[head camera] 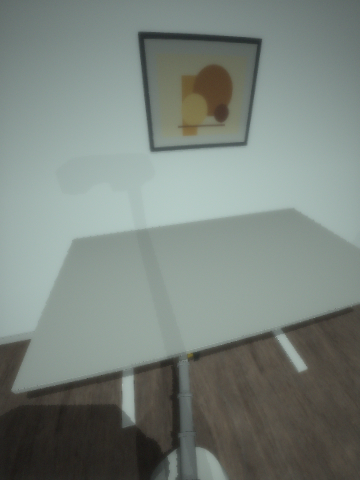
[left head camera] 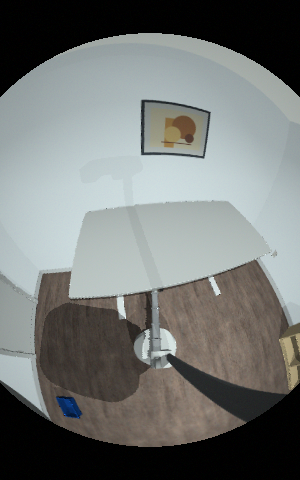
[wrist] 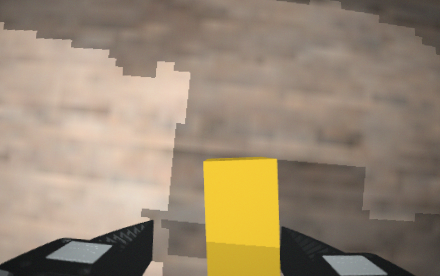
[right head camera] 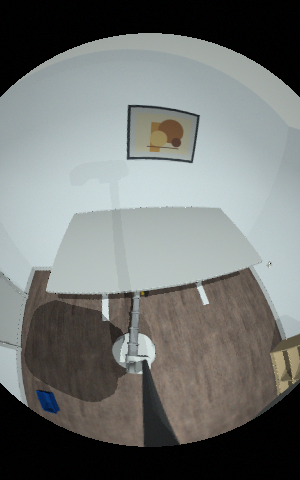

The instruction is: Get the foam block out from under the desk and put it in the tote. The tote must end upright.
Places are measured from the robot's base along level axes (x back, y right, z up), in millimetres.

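Pixels of known places: gripper, between the fingertips: (wrist: 216,243).
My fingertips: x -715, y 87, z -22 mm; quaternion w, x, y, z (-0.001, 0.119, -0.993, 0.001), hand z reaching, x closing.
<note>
For each thing: its top centre in the pictures, then the offset to it from my fingertips. "spot": a spot on its surface instead. Level surfaces: height alone.
- yellow foam block, centre of its top: (wrist: 242,233) dx -7, dy -22, dz +40 mm
- desk, height of its surface: dz +944 mm
- small yellow patch, a spot on its surface: (head camera: 190,355) (right head camera: 142,293) spot: dx +15, dy -29, dz +24 mm
The yellow foam block (wrist: 241,205) stands out against the floor in the wrist view, its lower end cut off by the frame. My gripper (wrist: 216,243) is open, with the block's near part in line with the gap between the fingers, close beside the right finger. Whether they touch I cannot tell. The desk (head camera: 225,280) (left head camera: 175,245) (right head camera: 165,245) hides the gripper in the head views. A small yellow patch (head camera: 190,355) (right head camera: 143,293) shows at its front edge beside my arm, too small to identify. The blue tote (left head camera: 69,407) (right head camera: 47,401) is on the floor at the lower left and looks upright.
My arm (head camera: 185,410) (left head camera: 155,315) (right head camera: 134,320) reaches to the desk's front edge. White desk feet (head camera: 291,350) (head camera: 128,400) stick out on both sides of it. A tan shelf unit (left head camera: 294,331) (right head camera: 290,345) stands at the right. A wall with a framed picture (head camera: 200,142) is behind the desk.
</note>
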